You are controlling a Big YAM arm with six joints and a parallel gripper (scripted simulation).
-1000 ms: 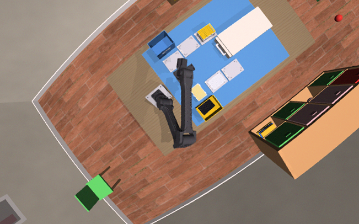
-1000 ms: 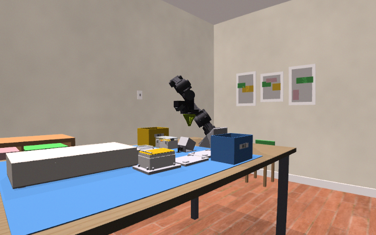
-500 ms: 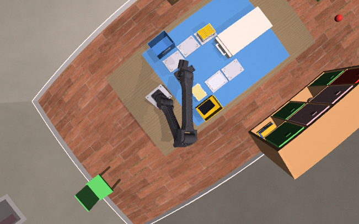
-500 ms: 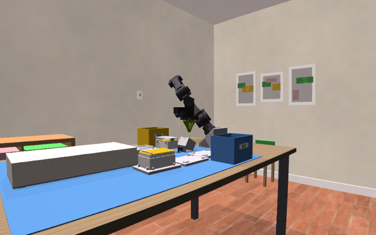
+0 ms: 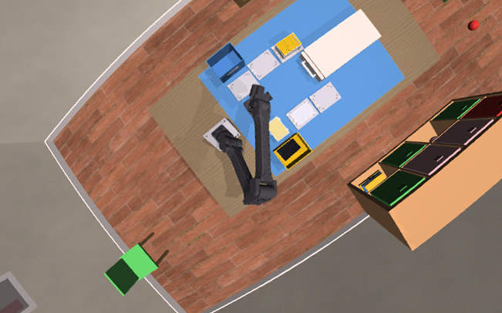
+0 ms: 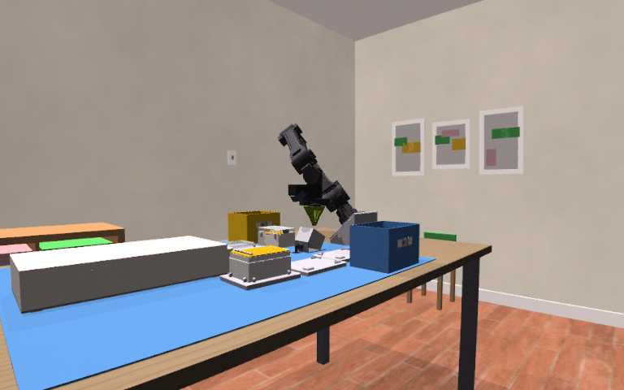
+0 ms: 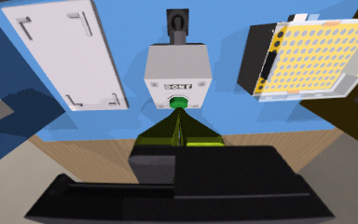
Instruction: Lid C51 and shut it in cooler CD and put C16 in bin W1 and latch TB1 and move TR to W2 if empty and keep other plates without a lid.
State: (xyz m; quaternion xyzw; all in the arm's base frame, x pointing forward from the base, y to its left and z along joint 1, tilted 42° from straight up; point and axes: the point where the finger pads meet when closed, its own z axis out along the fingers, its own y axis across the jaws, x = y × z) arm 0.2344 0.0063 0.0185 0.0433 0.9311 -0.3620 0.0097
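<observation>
Now: hand 3 cm above the green DONE key. Also, from my hand: lid park: 5 cm ahead, 16 cm to the left, 9 cm below; then DONE key box: 2 cm ahead, 4 cm below; then tip box TB1: 4 cm ahead, 17 cm to the right, 5 cm below.
</observation>
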